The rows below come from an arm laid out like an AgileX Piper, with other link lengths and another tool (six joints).
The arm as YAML. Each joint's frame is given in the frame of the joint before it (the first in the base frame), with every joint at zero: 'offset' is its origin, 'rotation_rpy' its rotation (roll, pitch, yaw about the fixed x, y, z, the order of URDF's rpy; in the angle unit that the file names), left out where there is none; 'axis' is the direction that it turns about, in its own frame. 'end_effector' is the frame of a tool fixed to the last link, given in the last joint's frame.
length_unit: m
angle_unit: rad
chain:
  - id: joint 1
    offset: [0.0, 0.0, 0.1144]
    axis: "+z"
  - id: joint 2
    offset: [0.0, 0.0, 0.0]
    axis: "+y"
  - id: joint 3
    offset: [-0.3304, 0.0, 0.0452]
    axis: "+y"
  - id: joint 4
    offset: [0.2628, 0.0, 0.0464]
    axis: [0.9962, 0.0, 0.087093]
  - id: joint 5
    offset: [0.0, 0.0, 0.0]
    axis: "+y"
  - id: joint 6
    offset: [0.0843, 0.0, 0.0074]
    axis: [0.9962, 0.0, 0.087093]
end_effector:
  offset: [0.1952, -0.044, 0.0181]
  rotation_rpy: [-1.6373, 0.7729, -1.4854]
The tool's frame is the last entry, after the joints.
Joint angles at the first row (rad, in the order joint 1, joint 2, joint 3, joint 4, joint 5, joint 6):
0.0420, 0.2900, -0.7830, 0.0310, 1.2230, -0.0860
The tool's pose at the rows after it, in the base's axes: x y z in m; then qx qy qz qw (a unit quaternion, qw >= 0):
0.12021 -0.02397 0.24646 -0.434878 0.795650 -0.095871 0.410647
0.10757 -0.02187 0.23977 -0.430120 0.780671 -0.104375 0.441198
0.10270 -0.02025 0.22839 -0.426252 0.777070 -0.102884 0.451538
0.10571 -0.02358 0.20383 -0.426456 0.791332 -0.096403 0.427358
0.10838 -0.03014 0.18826 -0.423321 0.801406 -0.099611 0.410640
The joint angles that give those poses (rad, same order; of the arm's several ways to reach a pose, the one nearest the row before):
0.0420, 0.1700, -0.7370, 0.0560, 1.2230, -0.0870
0.0420, 0.0560, -0.6930, 0.0660, 1.2230, -0.0830
0.0420, -0.0040, -0.6540, 0.0730, 1.2240, -0.0740
0.0420, -0.0050, -0.5970, 0.0600, 1.2240, -0.0690
0.0420, -0.0050, -0.5550, 0.0350, 1.2140, -0.0620

